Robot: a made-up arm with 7 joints. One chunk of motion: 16 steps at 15 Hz.
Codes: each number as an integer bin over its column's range. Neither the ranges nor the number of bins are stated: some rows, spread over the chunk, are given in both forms.
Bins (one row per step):
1: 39 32 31 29 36 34 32
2: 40 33 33 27 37 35 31
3: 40 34 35 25 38 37 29
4: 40 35 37 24 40 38 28
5: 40 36 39 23 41 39 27
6: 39 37 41 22 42 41 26
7: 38 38 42 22 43 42 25
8: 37 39 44 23 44 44 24
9: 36 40 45 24 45 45 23
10: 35 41 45 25 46 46 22
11: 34 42 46 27 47 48 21
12: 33 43 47 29 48 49 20
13: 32 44 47 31 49 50 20
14: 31 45 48 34 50 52 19
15: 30 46 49 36 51 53 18
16: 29 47 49 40 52 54 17
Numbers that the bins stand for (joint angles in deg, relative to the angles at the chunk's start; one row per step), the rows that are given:
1: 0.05 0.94 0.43 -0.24 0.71 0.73 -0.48
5: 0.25 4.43 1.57 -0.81 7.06 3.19 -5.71
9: -0.57 7.92 2.43 -0.71 12.14 6.14 -9.90
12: -1.19 10.54 2.71 -0.24 15.95 8.11 -13.05
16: -2.02 14.03 3.00 0.81 21.03 10.57 -16.19
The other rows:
2: 0.25 1.81 0.71 -0.43 1.98 1.22 -1.52
3: 0.25 2.68 1.00 -0.62 3.25 2.21 -3.62
4: 0.25 3.56 1.29 -0.71 5.79 2.70 -4.67
6: 0.05 5.30 1.86 -0.90 8.33 4.17 -6.76
7: -0.16 6.17 2.00 -0.90 9.60 4.67 -7.81
8: -0.37 7.05 2.29 -0.81 10.87 5.65 -8.86
10: -0.78 8.79 2.43 -0.62 13.41 6.63 -10.95
11: -0.98 9.67 2.57 -0.43 14.68 7.62 -12.00
13: -1.40 11.41 2.71 -0.05 17.22 8.60 -13.05
14: -1.60 12.29 2.86 0.24 18.49 9.59 -14.10
15: -1.81 13.16 3.00 0.43 19.76 10.08 -15.14

